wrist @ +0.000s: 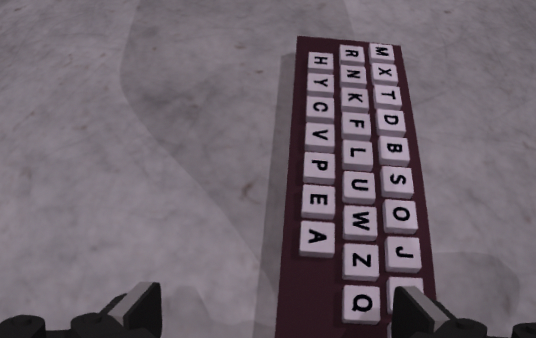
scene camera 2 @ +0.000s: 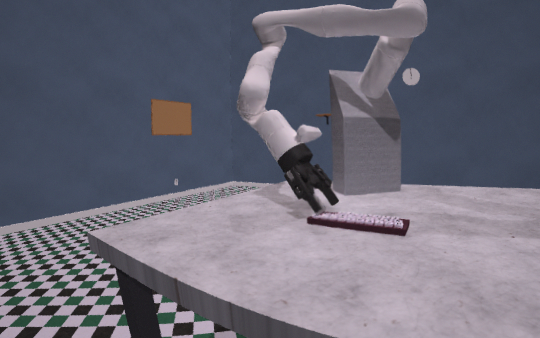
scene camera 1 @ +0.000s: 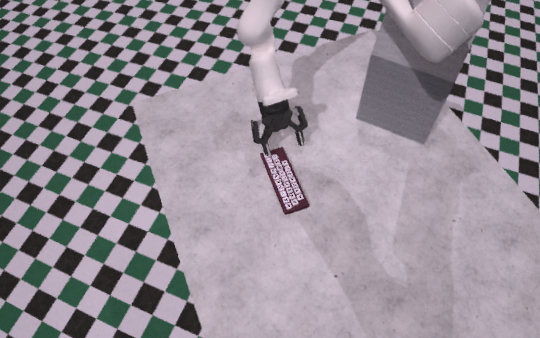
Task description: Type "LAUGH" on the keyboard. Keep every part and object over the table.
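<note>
The dark red keyboard lies flat on the table, with white letter keys in three rows. In the wrist view the L key, U key, A key and H key are readable; no G key can be read. My gripper is open and empty, tilted over the keyboard's end nearest the arm. In the wrist view, its right finger covers the letter of a key below J. Whether that fingertip touches a key, I cannot tell.
The marble-look table carries the keyboard. A grey pedestal holding the arm stands behind it. The table's left edge shows in scene camera 1, with checkered floor beyond.
</note>
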